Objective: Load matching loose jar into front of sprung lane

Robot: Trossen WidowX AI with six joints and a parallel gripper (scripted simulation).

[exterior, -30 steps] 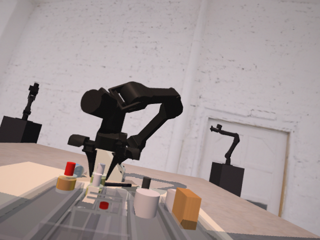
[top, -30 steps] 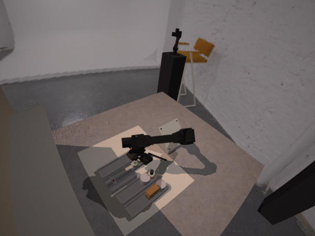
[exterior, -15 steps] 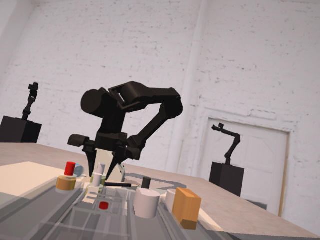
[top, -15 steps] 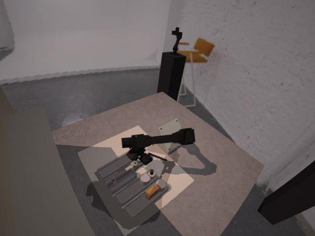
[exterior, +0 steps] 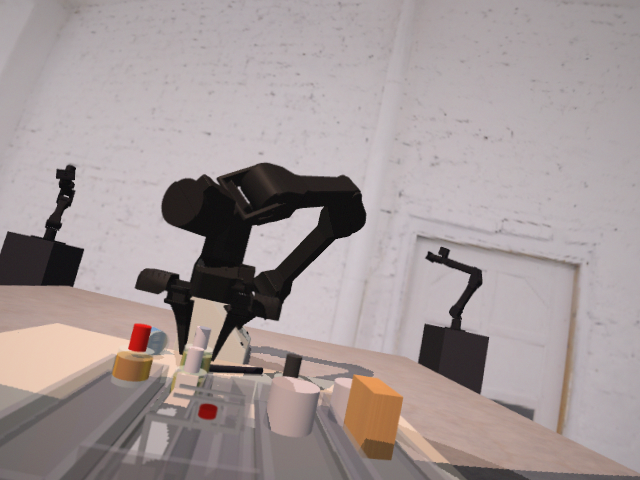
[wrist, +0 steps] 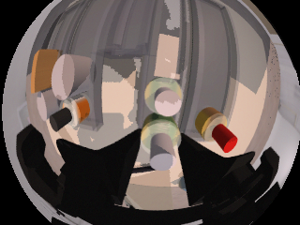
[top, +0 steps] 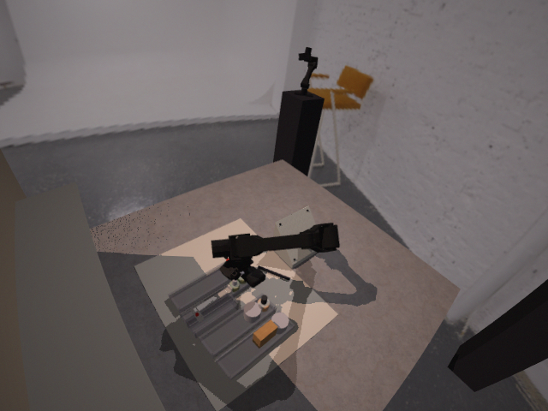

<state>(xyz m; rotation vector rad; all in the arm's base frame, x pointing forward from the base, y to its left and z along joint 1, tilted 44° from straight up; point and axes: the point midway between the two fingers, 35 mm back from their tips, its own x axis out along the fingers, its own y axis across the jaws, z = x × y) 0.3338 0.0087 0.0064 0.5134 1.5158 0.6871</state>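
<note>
Right now my gripper tip is 14 cm past the black stick, 3 cm to the right of it and 4 cm above it. The rest, counted from my gripper tip: sprung lane 14 cm ahead, 4 cm to the left, 3 cm below; then red mark 22 cm ahead, 6 cm to the left, 2 cm above.
</note>
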